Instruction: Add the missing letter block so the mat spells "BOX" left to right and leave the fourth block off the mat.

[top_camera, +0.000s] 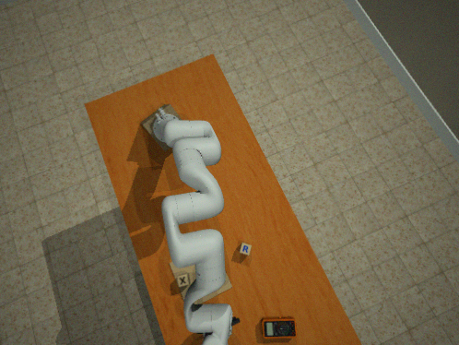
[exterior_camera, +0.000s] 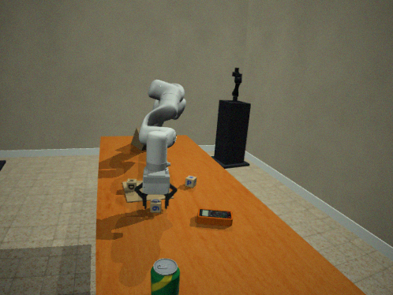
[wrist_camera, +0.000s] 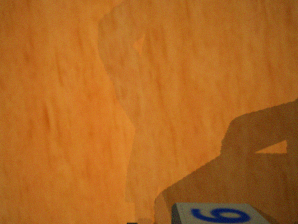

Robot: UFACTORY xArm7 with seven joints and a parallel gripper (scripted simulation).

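The tan mat is 180 mm behind my hand, 20 mm below it and 10 mm to the left of it. Round my hand: orange multimeter (190 mm to the left, 140 mm ahead, 10 mm below); green soda can (440 mm ahead, 120 mm to the right, 40 mm above).
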